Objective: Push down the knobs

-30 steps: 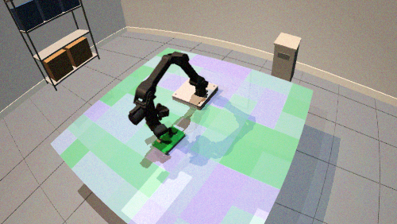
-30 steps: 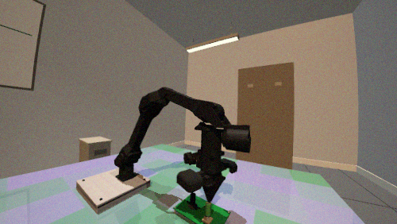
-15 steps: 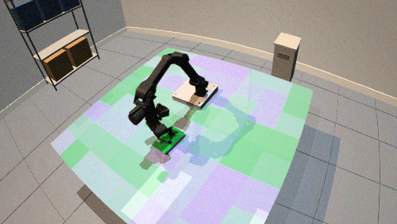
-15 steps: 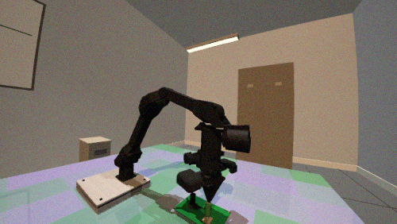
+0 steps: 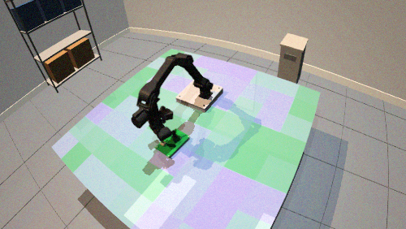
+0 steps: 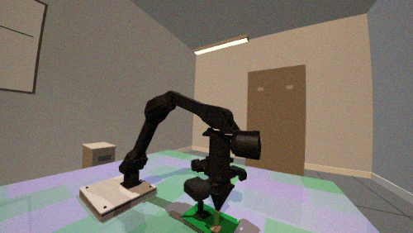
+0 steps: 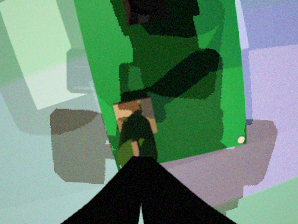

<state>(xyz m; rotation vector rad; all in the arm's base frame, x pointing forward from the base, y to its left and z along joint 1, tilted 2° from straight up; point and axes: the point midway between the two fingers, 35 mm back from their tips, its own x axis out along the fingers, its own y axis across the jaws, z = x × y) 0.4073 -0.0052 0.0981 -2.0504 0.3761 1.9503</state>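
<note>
Now: the potentiometer knob 20 mm below my gripper tip. Round my gripper tip: dark knob 70 mm behind, 30 mm to the left, 30 mm below.
</note>
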